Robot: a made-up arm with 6 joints.
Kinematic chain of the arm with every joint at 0, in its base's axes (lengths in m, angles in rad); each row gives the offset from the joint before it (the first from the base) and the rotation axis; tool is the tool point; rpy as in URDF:
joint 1: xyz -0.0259 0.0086 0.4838 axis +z
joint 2: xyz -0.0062 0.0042 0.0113 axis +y
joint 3: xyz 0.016 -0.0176 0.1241 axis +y
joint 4: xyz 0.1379 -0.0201 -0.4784 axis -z
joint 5: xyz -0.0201 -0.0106 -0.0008 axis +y
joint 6: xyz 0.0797 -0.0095 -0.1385 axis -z
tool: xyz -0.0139 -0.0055 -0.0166 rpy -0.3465 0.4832 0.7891
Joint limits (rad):
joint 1: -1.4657..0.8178
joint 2: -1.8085..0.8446
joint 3: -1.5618..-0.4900
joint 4: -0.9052..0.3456
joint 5: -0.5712..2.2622
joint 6: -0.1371..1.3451
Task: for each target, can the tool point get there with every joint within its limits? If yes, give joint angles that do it. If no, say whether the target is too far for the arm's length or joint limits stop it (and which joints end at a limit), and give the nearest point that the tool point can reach.
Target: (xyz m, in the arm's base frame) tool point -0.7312 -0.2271 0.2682
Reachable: no: joint limits stop it (at a limit: joint 1, joint 3, joint 4, joint 6) | nearest point -0.1996 -0.2212 0.2002 | short by 0.536 m
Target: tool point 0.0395 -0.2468 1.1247
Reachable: yes | joints -1.1789 -1.0421 -1.2750 -0.7927 0.2113 0.6204
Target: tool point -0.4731 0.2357 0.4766
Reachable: no: joint limits stop it (at a limit: joint 2, joint 3, joint 4, joint 5, joint 6) | nearest point -0.3253 0.1606 0.8912 | short by 0.447 m
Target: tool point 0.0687 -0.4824 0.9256
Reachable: yes | joints -1.2704 -0.7266 -1.1458 0.1686 0.2302 0.3528
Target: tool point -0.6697 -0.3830 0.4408
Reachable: no: joint limits stop it (at a limit: joint 1, joint 3, joint 4, joint 6) | nearest point -0.1847 -0.3761 0.4335 | short by 0.485 m
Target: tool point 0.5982 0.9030 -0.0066
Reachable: no: too far | nearest point 0.4150 0.4861 0.2111 | short by 0.505 m
